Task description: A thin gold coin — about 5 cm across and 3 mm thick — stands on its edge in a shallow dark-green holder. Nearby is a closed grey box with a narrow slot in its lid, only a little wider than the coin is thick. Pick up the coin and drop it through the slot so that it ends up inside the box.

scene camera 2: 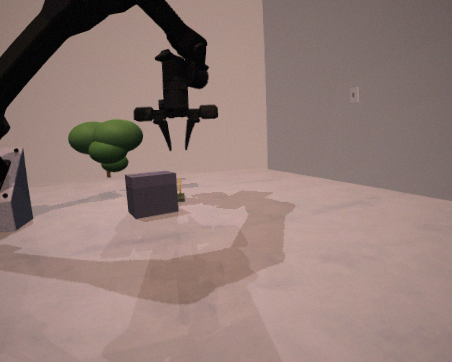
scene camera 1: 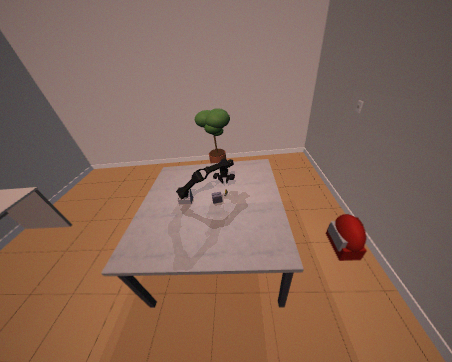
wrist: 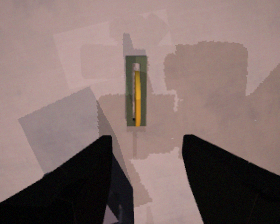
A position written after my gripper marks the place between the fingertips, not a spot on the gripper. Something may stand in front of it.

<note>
I see my gripper (scene camera 2: 178,150).
My gripper also shows in the wrist view (wrist: 147,144).
</note>
